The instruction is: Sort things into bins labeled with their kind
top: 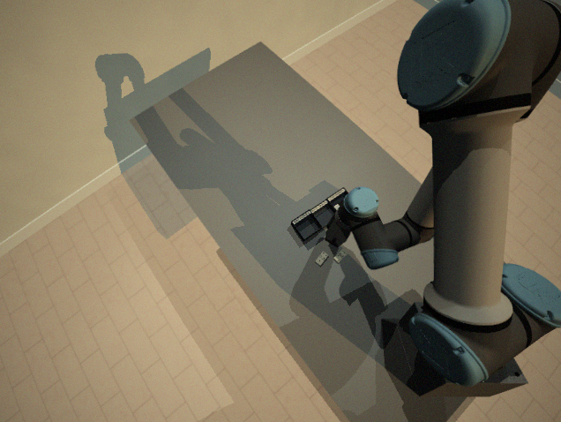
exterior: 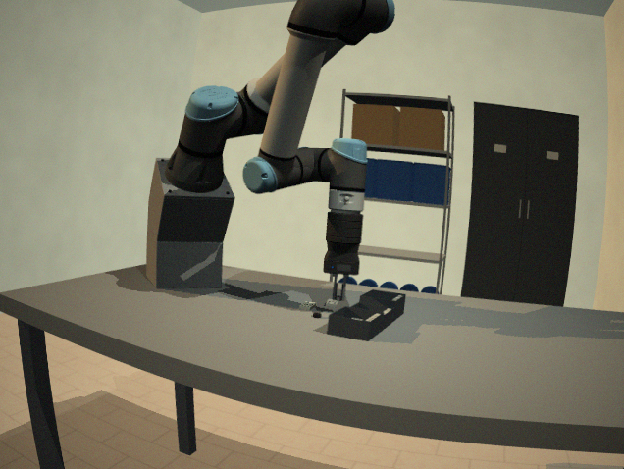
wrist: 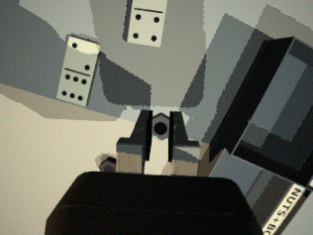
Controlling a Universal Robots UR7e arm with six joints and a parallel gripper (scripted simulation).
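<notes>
Now: hand 50 mm to the left of the dark hex nut, 50 mm above it and 40 mm past it. Round my hand: pale hex nut 20 mm below.
</notes>
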